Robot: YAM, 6 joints.
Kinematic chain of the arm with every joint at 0, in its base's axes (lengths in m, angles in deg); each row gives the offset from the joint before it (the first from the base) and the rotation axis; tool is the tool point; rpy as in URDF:
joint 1: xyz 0 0 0.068 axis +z
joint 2: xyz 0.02 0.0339 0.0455 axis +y
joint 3: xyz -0.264 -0.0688 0 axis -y
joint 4: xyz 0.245 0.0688 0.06 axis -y
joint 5: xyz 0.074 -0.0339 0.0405 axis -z
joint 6: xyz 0.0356 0 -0.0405 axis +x
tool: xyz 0 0 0 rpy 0 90 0
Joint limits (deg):
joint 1: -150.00..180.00
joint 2: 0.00..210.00
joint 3: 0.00..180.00
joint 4: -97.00..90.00
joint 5: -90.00..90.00
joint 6: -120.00..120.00
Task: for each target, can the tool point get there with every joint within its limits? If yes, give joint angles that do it. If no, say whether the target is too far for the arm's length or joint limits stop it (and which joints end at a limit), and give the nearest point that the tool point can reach.
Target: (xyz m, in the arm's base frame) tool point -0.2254 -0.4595 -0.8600
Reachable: no: too far | nearest point -0.1571 -0.3202 -0.3638 | short by 0.520 m
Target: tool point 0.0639 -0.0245 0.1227
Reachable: yes | joints -30.32 48.76 15.84 -66.00 -18.15 -49.33
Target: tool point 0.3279 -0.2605 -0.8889
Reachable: no: too far | nearest point 0.2490 -0.1978 -0.3736 | short by 0.525 m
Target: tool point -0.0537 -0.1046 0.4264
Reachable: yes | joints -102.86 35.70 49.42 12.95 54.67 61.18
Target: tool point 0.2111 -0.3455 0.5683
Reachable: yes | joints -53.69 131.38 163.21 35.23 75.27 70.73
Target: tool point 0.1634 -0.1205 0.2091
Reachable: yes | joints -28.55 63.54 35.77 -28.11 51.29 46.89
